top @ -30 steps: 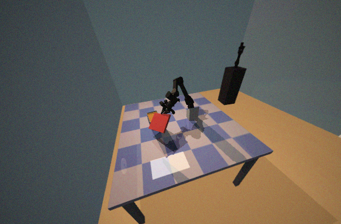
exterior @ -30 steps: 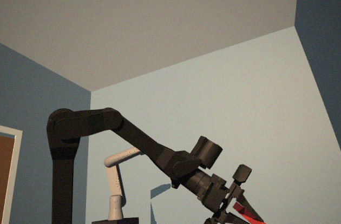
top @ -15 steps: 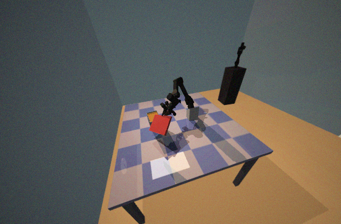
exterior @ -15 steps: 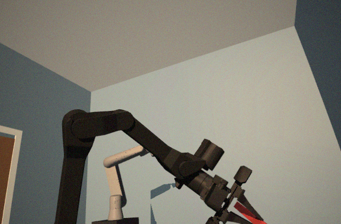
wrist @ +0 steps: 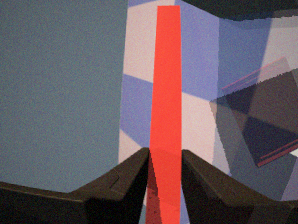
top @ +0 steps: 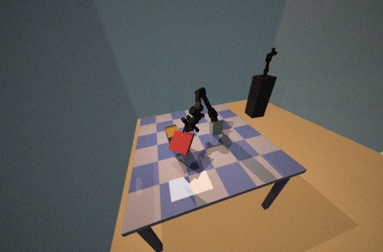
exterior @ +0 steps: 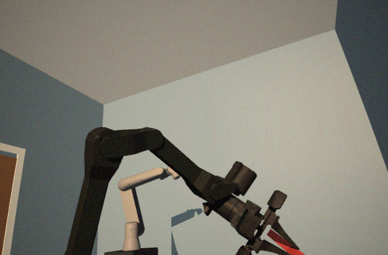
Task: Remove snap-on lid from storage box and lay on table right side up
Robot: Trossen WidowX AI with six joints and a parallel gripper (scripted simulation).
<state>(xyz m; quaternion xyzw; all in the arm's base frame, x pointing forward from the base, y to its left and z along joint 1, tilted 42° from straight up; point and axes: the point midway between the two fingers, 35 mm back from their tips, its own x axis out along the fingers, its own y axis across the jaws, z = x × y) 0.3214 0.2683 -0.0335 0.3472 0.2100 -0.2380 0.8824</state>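
The red lid lies 4 cm ahead of my gripper tip, 6 cm to the left of it and 4 cm below it. Round my gripper tip: grey storage box: 10 cm ahead, 23 cm to the right, 18 cm below.
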